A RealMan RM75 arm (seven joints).
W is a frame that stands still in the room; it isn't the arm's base.
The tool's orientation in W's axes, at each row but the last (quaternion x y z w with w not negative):
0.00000 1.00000 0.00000 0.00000
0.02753 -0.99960 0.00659 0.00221
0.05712 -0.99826 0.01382 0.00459
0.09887 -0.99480 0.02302 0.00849
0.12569 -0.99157 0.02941 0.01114
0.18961 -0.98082 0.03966 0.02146
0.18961 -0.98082 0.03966 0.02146
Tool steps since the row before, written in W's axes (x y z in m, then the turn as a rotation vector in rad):
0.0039 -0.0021 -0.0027 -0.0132 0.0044 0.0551
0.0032 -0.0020 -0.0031 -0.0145 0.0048 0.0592
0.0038 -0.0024 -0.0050 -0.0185 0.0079 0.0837
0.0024 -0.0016 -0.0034 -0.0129 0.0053 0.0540
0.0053 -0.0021 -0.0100 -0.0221 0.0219 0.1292
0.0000 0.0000 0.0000 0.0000 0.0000 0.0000
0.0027 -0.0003 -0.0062 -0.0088 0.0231 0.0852
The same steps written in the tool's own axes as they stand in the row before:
-0.0039 -0.0021 0.0027 0.0132 0.0044 -0.0551
-0.0031 -0.0021 0.0031 0.0145 0.0048 -0.0592
-0.0036 -0.0027 0.0050 0.0184 0.0077 -0.0837
-0.0021 -0.0019 0.0034 0.0128 0.0054 -0.0540
-0.0049 -0.0028 0.0100 0.0198 0.0195 -0.1300
0.0000 0.0000 0.0000 0.0000 0.0000 0.0000
-0.0027 -0.0009 0.0061 0.0045 0.0187 -0.0866

